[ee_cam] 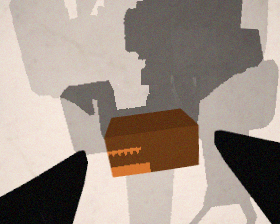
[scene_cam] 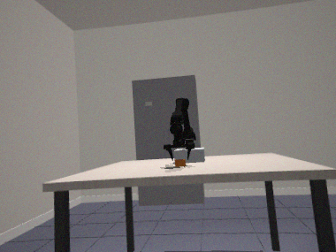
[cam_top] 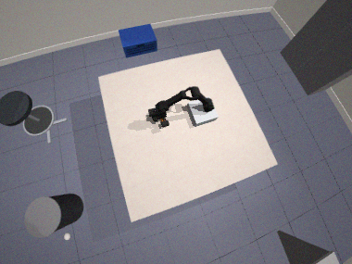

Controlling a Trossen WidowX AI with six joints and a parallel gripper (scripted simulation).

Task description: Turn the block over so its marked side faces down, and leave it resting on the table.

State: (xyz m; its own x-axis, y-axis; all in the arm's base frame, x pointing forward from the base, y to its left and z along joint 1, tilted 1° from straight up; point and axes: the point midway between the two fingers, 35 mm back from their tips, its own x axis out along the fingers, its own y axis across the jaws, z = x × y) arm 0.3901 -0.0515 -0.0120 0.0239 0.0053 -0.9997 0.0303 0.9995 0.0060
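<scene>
My gripper tip is 1 cm past the orange block and 2 cm above it.
</scene>
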